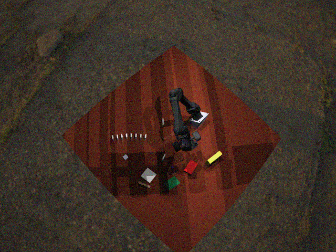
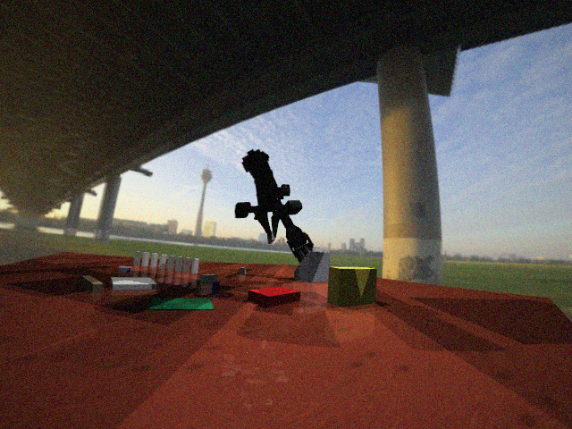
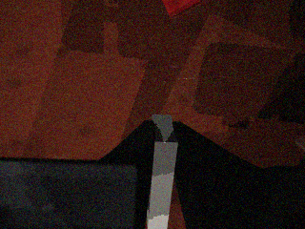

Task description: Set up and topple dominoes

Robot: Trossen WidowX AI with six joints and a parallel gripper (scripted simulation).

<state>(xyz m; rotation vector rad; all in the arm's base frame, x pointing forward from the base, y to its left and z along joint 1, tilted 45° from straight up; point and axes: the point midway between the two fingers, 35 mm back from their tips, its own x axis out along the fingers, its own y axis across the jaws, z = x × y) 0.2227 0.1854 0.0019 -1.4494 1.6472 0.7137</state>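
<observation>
Now: the red block 130 mm below my gripper tip, 120 mm to the left of it and 40 mm ahead of it. Round my gripper tip: green tile (220 mm ahead, 130 mm below, 120 mm to the left); yellow block (170 mm to the left, 130 mm behind, 100 mm below); purple piece (150 mm ahead, 120 mm below, 30 mm to the left).
</observation>
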